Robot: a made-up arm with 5 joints. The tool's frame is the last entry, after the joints. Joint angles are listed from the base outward.
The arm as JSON. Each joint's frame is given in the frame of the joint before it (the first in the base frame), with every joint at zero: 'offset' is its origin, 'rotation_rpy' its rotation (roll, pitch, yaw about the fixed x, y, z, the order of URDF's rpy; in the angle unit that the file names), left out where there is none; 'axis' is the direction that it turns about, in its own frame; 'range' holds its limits. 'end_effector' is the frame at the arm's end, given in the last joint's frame.
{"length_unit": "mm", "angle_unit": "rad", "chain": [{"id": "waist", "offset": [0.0, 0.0, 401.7], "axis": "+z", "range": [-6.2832, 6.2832]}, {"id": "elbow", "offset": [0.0, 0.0, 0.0], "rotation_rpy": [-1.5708, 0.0, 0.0], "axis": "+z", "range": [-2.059, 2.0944]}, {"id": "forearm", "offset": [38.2, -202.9, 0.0], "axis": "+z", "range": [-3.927, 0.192]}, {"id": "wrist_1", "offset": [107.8, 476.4, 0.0], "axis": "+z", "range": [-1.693, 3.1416]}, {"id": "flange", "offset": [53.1, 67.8, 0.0], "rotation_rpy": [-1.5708, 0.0, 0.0], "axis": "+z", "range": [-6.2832, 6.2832]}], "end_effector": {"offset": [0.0, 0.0, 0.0]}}
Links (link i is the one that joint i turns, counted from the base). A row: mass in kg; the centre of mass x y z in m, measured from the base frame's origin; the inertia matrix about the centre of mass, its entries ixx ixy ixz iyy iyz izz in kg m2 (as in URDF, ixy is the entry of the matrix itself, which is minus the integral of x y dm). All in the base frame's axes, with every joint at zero. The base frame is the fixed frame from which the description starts. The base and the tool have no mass.
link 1: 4.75; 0.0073 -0.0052 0.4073; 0.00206 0 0 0.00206 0 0.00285
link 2: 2.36; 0.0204 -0.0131 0.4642; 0.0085 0 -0.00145 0.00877 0 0.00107
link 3: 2.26; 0.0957 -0.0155 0.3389; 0.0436 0 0.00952 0.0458 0 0.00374
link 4: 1.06; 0.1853 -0.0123 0.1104; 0.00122 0 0.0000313 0.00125 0 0.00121
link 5: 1.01; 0.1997 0.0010 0.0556; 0.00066 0 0 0.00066 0 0.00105
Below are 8 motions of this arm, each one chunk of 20 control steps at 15 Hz.
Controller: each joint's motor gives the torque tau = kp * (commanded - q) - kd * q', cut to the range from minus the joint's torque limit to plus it. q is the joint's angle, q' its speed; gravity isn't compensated. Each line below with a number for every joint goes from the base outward.
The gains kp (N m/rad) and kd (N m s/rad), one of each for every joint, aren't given. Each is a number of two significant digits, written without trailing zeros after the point. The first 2 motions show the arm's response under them.
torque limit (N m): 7.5 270 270 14 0.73
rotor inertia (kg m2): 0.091 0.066 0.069 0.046 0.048
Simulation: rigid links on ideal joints. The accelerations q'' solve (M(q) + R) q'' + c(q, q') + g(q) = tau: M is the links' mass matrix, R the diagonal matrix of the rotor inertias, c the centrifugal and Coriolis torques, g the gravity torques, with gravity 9.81 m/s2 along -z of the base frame. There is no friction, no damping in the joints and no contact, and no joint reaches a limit. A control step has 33 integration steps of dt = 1/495 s. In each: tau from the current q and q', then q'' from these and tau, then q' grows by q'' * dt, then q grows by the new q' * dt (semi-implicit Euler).
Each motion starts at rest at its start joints. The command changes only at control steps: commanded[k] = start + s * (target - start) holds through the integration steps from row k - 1 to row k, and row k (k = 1, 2, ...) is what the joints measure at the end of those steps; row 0 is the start. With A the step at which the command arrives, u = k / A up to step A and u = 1 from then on. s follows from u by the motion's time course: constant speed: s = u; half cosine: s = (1 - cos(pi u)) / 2; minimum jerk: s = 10 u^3 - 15 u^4 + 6 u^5; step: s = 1 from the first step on.
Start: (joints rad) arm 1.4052 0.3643 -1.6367 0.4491 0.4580
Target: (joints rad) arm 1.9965 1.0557 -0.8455 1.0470 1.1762
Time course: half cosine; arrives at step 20
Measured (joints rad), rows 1 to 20:
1: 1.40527 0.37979 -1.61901 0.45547 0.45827
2: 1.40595 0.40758 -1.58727 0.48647 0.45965
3: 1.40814 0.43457 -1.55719 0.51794 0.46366
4: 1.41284 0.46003 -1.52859 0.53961 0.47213
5: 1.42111 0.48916 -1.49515 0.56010 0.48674
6: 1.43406 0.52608 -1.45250 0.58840 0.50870
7: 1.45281 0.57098 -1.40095 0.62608 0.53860
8: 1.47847 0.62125 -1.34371 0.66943 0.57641
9: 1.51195 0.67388 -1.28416 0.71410 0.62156
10: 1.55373 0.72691 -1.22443 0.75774 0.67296
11: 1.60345 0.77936 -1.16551 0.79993 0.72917
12: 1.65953 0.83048 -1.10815 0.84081 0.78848
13: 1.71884 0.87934 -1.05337 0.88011 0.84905
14: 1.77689 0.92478 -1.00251 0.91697 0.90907
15: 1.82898 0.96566 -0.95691 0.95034 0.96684
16: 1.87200 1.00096 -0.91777 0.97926 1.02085
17: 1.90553 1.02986 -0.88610 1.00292 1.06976
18: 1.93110 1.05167 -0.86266 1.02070 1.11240
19: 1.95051 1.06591 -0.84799 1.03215 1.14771
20: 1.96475 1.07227 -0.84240 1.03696 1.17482
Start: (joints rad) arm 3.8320 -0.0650 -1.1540 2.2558 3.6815
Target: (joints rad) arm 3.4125 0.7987 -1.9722 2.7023 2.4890
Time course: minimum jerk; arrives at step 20
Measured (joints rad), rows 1 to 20:
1: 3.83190 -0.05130 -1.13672 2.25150 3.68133
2: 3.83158 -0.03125 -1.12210 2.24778 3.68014
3: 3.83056 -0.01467 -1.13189 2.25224 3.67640
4: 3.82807 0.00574 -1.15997 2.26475 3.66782
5: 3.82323 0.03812 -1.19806 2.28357 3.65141
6: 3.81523 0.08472 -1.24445 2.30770 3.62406
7: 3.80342 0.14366 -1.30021 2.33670 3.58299
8: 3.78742 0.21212 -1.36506 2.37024 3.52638
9: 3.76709 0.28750 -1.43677 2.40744 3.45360
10: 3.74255 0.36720 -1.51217 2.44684 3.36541
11: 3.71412 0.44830 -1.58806 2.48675 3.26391
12: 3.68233 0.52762 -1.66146 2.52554 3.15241
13: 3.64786 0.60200 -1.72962 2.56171 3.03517
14: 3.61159 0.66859 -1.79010 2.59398 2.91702
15: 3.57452 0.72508 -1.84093 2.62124 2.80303
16: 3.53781 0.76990 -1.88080 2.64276 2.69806
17: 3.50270 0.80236 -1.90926 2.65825 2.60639
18: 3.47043 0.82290 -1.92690 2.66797 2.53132
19: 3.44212 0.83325 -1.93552 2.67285 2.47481
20: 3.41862 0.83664 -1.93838 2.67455 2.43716
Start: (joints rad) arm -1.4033 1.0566 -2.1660 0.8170 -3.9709
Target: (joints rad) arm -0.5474 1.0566 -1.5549 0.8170 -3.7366
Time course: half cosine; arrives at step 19
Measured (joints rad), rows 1 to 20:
1: -1.40308 1.07163 -2.15023 0.81936 -3.97086
2: -1.40196 1.09339 -2.11852 0.84089 -3.97029
3: -1.39883 1.10587 -2.08934 0.85829 -3.96846
4: -1.39222 1.10651 -2.06482 0.85887 -3.96484
5: -1.38049 1.10121 -2.03874 0.85004 -3.95906
6: -1.36203 1.09653 -2.00524 0.84222 -3.95085
7: -1.33532 1.09524 -1.96313 0.83970 -3.94005
8: -1.29912 1.09643 -1.91501 0.84097 -3.92666
9: -1.25263 1.09791 -1.86456 0.84272 -3.91086
10: -1.19579 1.09830 -1.81443 0.84285 -3.89306
11: -1.12938 1.09751 -1.76590 0.84128 -3.87378
12: -1.05499 1.09622 -1.71952 0.83905 -3.85368
13: -0.97500 1.09501 -1.67595 0.83716 -3.83339
14: -0.89243 1.09411 -1.63621 0.83595 -3.81359
15: -0.81079 1.09346 -1.60151 0.83529 -3.79488
16: -0.73372 1.09292 -1.57295 0.83495 -3.77782
17: -0.66460 1.09247 -1.55137 0.83480 -3.76291
18: -0.60619 1.09213 -1.53737 0.83481 -3.75055
19: -0.56032 1.09192 -1.53135 0.83498 -3.74106
20: -0.52758 1.09120 -1.53092 0.83431 -3.73459

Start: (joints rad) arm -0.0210 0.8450 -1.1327 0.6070 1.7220
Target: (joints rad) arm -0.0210 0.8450 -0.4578 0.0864 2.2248
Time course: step
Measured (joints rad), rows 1 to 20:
1: -0.01244 0.79393 -0.70404 0.11494 1.75222
2: -0.01165 0.89408 -0.42035 0.12522 1.82847
3: -0.02492 0.90531 -0.37809 0.23193 1.92933
4: -0.02842 0.87409 -0.44021 0.16081 2.03430
5: -0.02541 0.84971 -0.48125 0.07680 2.12806
6: -0.02201 0.84670 -0.48037 0.06449 2.20262
7: -0.02080 0.85355 -0.46573 0.08902 2.25551
8: -0.02118 0.85789 -0.45841 0.10551 2.28761
9: -0.02162 0.85770 -0.45974 0.10513 2.30172
10: -0.02160 0.85609 -0.46298 0.09918 2.30179
11: -0.02136 0.85533 -0.46415 0.09628 2.29219
12: -0.02117 0.85550 -0.46363 0.09688 2.27717
13: -0.02111 0.85585 -0.46295 0.09820 2.26027
14: -0.02110 0.85597 -0.46279 0.09866 2.24412
15: -0.02108 0.85591 -0.46294 0.09844 2.23041
16: -0.02105 0.85584 -0.46308 0.09817 2.22002
17: -0.02102 0.85582 -0.46309 0.09811 2.21312
18: -0.02100 0.85584 -0.46305 0.09818 2.20943
19: -0.02099 0.85585 -0.46303 0.09823 2.20838
20: -0.02099 0.85585 -0.46303 0.09824 2.20925

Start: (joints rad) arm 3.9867 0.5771 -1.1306 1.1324 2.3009
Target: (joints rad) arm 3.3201 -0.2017 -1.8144 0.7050 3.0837
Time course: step
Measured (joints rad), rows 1 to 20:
1: 3.96880 0.31901 -1.41132 1.09535 2.33402
2: 3.92712 -0.05989 -1.81516 0.66498 2.42527
3: 3.78738 -0.29502 -1.97764 0.44665 2.55937
4: 3.59911 -0.32297 -1.94617 0.48378 2.71058
5: 3.49888 -0.23939 -1.83975 0.63563 2.85643
6: 3.44492 -0.15984 -1.75443 0.76762 2.98331
7: 3.40638 -0.13341 -1.73129 0.81378 3.08310
8: 3.37426 -0.14798 -1.75315 0.78868 3.15241
9: 3.34721 -0.17285 -1.78182 0.74536 3.19221
10: 3.32651 -0.18755 -1.79571 0.72124 3.20689
11: 3.31315 -0.18850 -1.79431 0.72098 3.20265
12: 3.30634 -0.18239 -1.78660 0.73201 3.18612
13: 3.30430 -0.17676 -1.78061 0.74165 3.16328
14: 3.30524 -0.17481 -1.77911 0.74476 3.13892
15: 3.30773 -0.17579 -1.78065 0.74288 3.11644
16: 3.31073 -0.17754 -1.78266 0.73982 3.09790
17: 3.31361 -0.17857 -1.78365 0.73809 3.08426
18: 3.31604 -0.17863 -1.78355 0.73806 3.07559
19: 3.31793 -0.17819 -1.78300 0.73884 3.07137
20: 3.31928 -0.17779 -1.78258 0.73952 3.07070

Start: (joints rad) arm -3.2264 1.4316 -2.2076 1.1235 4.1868
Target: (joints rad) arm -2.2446 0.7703 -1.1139 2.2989 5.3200
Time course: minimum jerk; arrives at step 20
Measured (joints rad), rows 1 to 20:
1: -3.22620 1.44601 -2.19608 1.12055 4.18689
2: -3.22558 1.46258 -2.17046 1.14006 4.18765
3: -3.22395 1.46372 -2.14453 1.16966 4.19058
4: -3.21983 1.44572 -2.11615 1.20018 4.19808
5: -3.21115 1.41367 -2.07674 1.23973 4.21310
6: -3.19551 1.37362 -2.01997 1.29722 4.23870
7: -3.17030 1.32838 -1.94544 1.37401 4.27747
8: -3.13297 1.27788 -1.85726 1.46553 4.33114
9: -3.08151 1.22166 -1.76096 1.56572 4.40024
10: -3.01504 1.16073 -1.66125 1.66977 4.48403
11: -2.93429 1.09776 -1.56161 1.77427 4.58047
12: -2.84172 1.03606 -1.46506 1.87612 4.68638
13: -2.74154 0.97850 -1.37487 1.97174 4.79775
14: -2.63943 0.92723 -1.29443 2.05741 4.91002
15: -2.54170 0.88383 -1.22668 2.12986 5.01842
16: -2.45407 0.84939 -1.17357 2.18683 5.11839
17: -2.38064 0.82438 -1.13582 2.22733 5.20588
18: -2.32331 0.80841 -1.11276 2.25196 5.27773
19: -2.28192 0.80009 -1.10203 2.26314 5.33202
20: -2.25468 0.79693 -1.09931 2.26536 5.36838

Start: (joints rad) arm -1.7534 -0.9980 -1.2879 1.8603 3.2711
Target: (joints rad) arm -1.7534 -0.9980 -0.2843 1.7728 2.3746
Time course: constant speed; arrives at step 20
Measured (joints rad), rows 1 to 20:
1: -1.75470 -1.00367 -1.24200 1.87239 3.26837
2: -1.75546 -0.99469 -1.17748 1.88430 3.25889
3: -1.75487 -0.98640 -1.11642 1.88364 3.24039
4: -1.75397 -0.98413 -1.06407 1.87816 3.21249
5: -1.75343 -0.98498 -1.01554 1.87163 3.17616
6: -1.75326 -0.98556 -0.96614 1.86538 3.13306
7: -1.75325 -0.98501 -0.91499 1.85976 3.08511
8: -1.75323 -0.98402 -0.86329 1.85446 3.03420
9: -1.75319 -0.98322 -0.81195 1.84906 2.98194
10: -1.75314 -0.98270 -0.76106 1.84344 2.92963
11: -1.75310 -0.98231 -0.71035 1.83769 2.87813
12: -1.75308 -0.98196 -0.65966 1.83191 2.82794
13: -1.75306 -0.98165 -0.60900 1.82614 2.77926
14: -1.75305 -0.98139 -0.55843 1.82033 2.73203
15: -1.75304 -0.98122 -0.50797 1.81448 2.68603
16: -1.75303 -0.98112 -0.45761 1.80859 2.64097
17: -1.75303 -0.98109 -0.40735 1.80268 2.59655
18: -1.75303 -0.98113 -0.35718 1.79674 2.55248
19: -1.75304 -0.98123 -0.30710 1.79077 2.50852
20: -1.75304 -0.98141 -0.25711 1.78479 2.46451

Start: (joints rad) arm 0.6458 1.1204 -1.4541 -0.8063 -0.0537
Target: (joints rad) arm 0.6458 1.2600 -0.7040 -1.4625 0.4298
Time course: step
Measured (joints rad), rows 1 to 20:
1: 0.65442 1.14160 -0.99707 -1.19540 -0.01949
2: 0.65737 1.32316 -0.65280 -1.34552 0.05580
3: 0.64003 1.33258 -0.61953 -1.40965 0.14795
4: 0.63726 1.28439 -0.70308 -1.42763 0.24352
5: 0.64181 1.26041 -0.73438 -1.42039 0.33092
6: 0.64514 1.26365 -0.72308 -1.42148 0.40216
7: 0.64560 1.27071 -0.71087 -1.42437 0.45364
8: 0.64516 1.27212 -0.70957 -1.42509 0.48547
9: 0.64509 1.27076 -0.71229 -1.42449 0.50016
10: 0.64532 1.26992 -0.71353 -1.42408 0.50143
11: 0.64552 1.26999 -0.71325 -1.42412 0.49339
12: 0.64560 1.27023 -0.71283 -1.42424 0.47997
13: 0.64564 1.27029 -0.71276 -1.42427 0.46445
14: 0.64568 1.27025 -0.71285 -1.42425 0.44937
15: 0.64572 1.27022 -0.71289 -1.42424 0.43638
16: 0.64575 1.27022 -0.71289 -1.42424 0.42637
17: 0.64578 1.27023 -0.71287 -1.42425 0.41957
18: 0.64579 1.27023 -0.71287 -1.42425 0.41578
19: 0.64580 1.27023 -0.71287 -1.42425 0.41450
20: 0.64580 1.27023 -0.71287 -1.42425 0.41507

